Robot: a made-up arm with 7 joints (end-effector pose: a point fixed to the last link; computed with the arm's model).
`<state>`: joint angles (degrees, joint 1 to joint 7).
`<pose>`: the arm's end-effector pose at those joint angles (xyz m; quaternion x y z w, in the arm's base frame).
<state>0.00 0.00 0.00 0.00 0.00 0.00 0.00</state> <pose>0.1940 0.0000 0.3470 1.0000 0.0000 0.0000 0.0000</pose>
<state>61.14 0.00 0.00 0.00 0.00 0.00 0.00</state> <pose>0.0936 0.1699 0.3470 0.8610 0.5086 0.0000 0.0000</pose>
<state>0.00 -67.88 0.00 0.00 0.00 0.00 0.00</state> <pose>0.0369 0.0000 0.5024 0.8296 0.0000 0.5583 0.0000</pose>
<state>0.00 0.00 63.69 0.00 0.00 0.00 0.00</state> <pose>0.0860 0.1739 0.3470 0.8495 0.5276 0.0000 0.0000</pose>
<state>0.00 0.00 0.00 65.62 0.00 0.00 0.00</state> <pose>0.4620 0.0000 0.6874 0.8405 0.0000 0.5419 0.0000</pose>
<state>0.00 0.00 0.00 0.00 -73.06 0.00 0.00</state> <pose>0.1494 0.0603 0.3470 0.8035 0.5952 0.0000 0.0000</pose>
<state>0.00 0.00 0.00 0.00 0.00 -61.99 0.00</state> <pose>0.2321 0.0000 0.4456 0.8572 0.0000 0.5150 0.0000</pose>
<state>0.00 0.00 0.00 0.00 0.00 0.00 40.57</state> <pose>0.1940 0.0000 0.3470 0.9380 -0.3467 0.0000 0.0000</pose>
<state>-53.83 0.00 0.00 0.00 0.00 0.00 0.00</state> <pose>0.1145 -0.1566 0.3470 0.8917 -0.4527 0.0000 0.0000</pose>
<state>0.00 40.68 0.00 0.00 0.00 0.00 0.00</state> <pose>0.1725 0.0000 0.2111 0.9376 0.0000 -0.3476 0.0000</pose>
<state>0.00 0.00 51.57 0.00 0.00 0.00 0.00</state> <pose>0.1206 0.1520 0.3470 0.9004 0.4350 0.0000 0.0000</pose>
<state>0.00 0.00 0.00 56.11 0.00 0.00 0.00</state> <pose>0.4503 0.0000 0.6221 0.8825 0.0000 0.4703 0.0000</pose>
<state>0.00 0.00 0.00 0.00 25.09 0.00 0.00</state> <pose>0.1881 -0.0267 0.3470 0.9761 -0.2172 0.0000 0.0000</pose>
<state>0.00 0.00 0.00 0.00 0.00 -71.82 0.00</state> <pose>0.2276 0.0000 0.4626 0.8099 0.0000 0.5865 0.0000</pose>
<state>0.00 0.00 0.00 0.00 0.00 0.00 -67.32</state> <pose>0.1940 0.0000 0.3470 0.8323 0.5543 0.0000 0.0000</pose>
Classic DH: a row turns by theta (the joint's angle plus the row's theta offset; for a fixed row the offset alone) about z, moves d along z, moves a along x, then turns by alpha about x. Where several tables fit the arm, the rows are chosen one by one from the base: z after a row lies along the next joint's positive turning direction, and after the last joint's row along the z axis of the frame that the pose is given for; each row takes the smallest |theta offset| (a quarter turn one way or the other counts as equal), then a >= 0, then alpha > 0; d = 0 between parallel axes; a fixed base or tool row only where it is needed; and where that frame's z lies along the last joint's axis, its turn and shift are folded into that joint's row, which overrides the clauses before.
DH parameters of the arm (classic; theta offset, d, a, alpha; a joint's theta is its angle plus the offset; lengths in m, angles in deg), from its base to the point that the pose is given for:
joint 1: 0 0.308 0 -90
joint 2: 0 0 0 90
joint 3: 0 0.417 0.064 90
joint 4: 0 0 0.067 90
joint 5: 0 0.297 0 90
joint 6: 0 0 0.063 -90
joint 7: 0 0.081 0 0

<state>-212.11 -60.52 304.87 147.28 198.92 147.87 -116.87</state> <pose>0.5675 -0.2649 0.6775 0.7500 0.5716 -0.3222 0.0836</pose>
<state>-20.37 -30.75 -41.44 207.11 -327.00 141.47 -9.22</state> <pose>-0.2938 0.1847 0.8826 0.6823 -0.1286 0.6439 0.3214</pose>
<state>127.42 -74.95 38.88 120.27 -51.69 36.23 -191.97</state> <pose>0.1639 -0.6040 0.7641 -0.0838 -0.0971 0.6006 0.7892</pose>
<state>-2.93 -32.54 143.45 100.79 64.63 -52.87 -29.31</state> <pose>-0.4775 0.2980 0.6836 -0.4150 -0.3709 -0.4131 0.7208</pose>
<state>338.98 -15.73 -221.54 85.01 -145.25 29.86 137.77</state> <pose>-0.3202 0.4475 0.6330 -0.3067 -0.5584 -0.5700 0.5188</pose>
